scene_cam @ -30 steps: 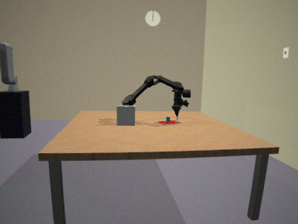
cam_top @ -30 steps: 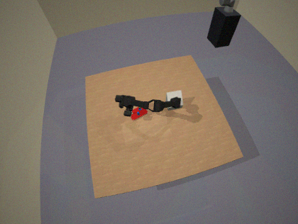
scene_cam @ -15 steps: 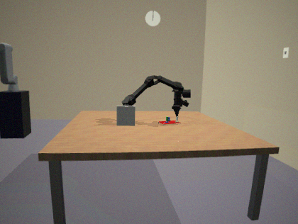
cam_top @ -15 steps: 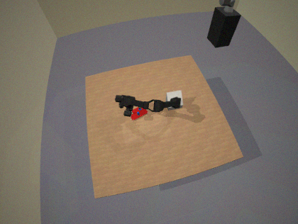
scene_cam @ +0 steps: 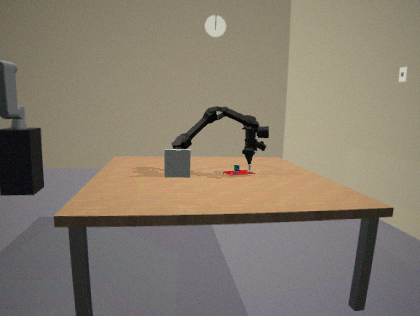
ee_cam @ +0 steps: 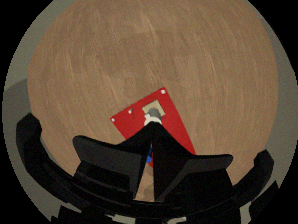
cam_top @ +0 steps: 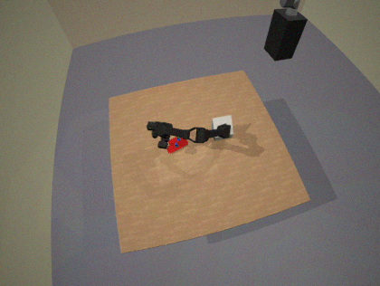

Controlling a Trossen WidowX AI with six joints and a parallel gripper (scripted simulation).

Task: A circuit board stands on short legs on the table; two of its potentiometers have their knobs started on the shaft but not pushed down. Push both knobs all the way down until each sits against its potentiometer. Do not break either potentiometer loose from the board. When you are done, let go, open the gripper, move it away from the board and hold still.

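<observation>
Right now my gripper tip is 10 mm above the grey knob. Also, from my gripper tip: green knob 90 mm behind, 20 mm to the right, 20 mm below.
</observation>
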